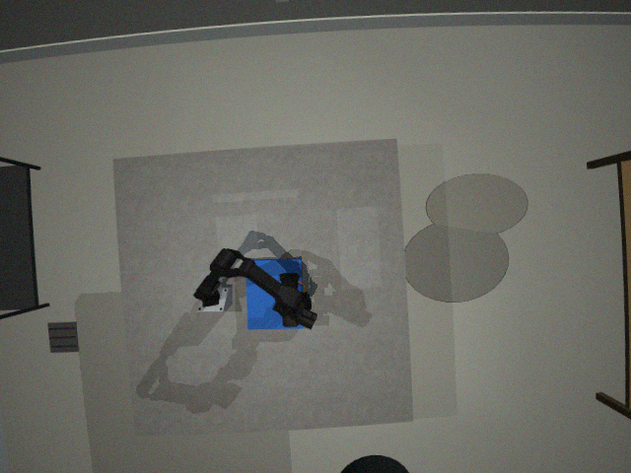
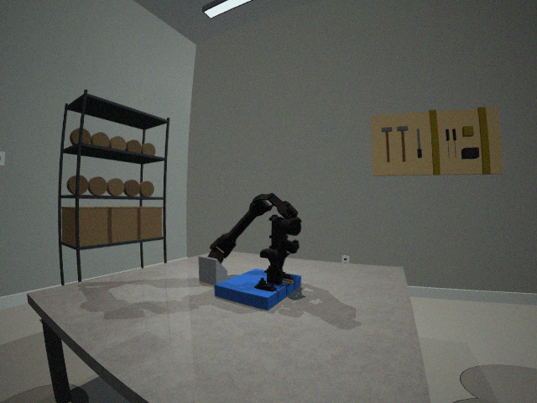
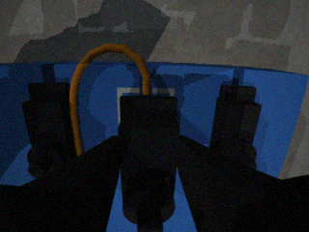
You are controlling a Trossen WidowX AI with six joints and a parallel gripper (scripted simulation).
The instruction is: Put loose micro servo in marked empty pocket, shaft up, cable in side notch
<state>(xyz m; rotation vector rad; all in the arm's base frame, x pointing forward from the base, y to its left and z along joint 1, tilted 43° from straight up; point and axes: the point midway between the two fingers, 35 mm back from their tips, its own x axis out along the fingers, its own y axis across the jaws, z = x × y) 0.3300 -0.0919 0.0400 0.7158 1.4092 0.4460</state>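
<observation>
Now: gripper tip 120 mm past the blue deck, 20 mm to the right of it and 70 mm above it.
</observation>
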